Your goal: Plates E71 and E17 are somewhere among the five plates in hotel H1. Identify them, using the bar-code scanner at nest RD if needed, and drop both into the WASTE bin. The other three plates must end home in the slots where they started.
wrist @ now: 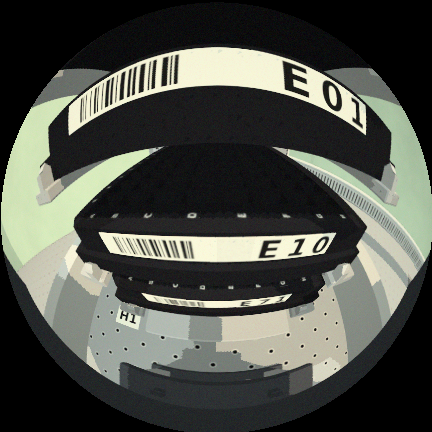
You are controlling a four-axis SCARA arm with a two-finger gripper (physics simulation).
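Frame: origin at the arm's base, x ahead, y down, z left, level; centimetres.
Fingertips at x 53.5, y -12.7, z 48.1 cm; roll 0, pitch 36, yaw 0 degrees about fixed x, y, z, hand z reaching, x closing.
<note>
A point is followed by its place in that frame.
Plate E71 [217,302] {y -12.1, x 48.5, z 41.1 cm}, black with a white bar-code label, is the lowest of the labelled plates in hotel H1. It sits flat, partly hidden under plate E10 [217,247]. Plate E01 [217,112] is higher up and fills the upper part of the view. The black underside of another plate shows above it, its label out of sight, so E17 cannot be read. My gripper [218,289] is shut on plate E71. Its grey fingers run along both sides below E10, and their tips are hidden behind the plates. The WASTE bin and nest RD do not show.
Pale slot brackets [48,186] [386,186] stand at both sides of E01, with more beside E10 and E71. The H1 tag [128,317] {y -1.3, x 41.0, z 47.3 cm} is on the perforated deck [175,345] {y -1.3, x 44.5, z 42.3 cm}. A dark low block [215,392] lies in front. A barred vent strip curves behind on the right.
</note>
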